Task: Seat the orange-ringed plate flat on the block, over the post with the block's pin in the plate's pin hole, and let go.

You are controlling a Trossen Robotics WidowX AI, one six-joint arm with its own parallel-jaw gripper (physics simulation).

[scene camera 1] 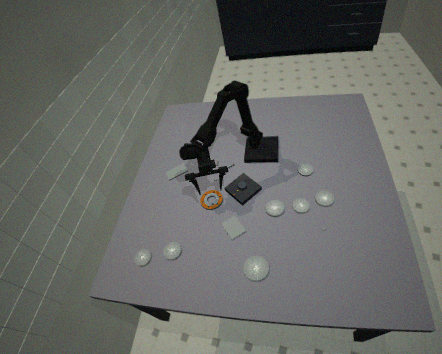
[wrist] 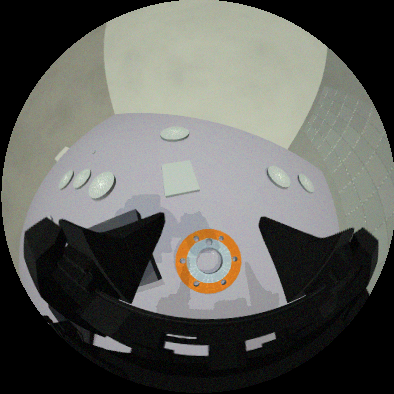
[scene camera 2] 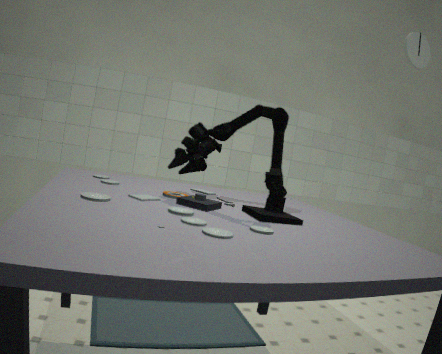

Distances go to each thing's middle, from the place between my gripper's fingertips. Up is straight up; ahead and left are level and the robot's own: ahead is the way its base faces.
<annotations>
The orange-ringed plate (wrist: 228,269) is 10 cm below my hand, 3 cm behind it and 2 cm to the right of it.
</annotations>
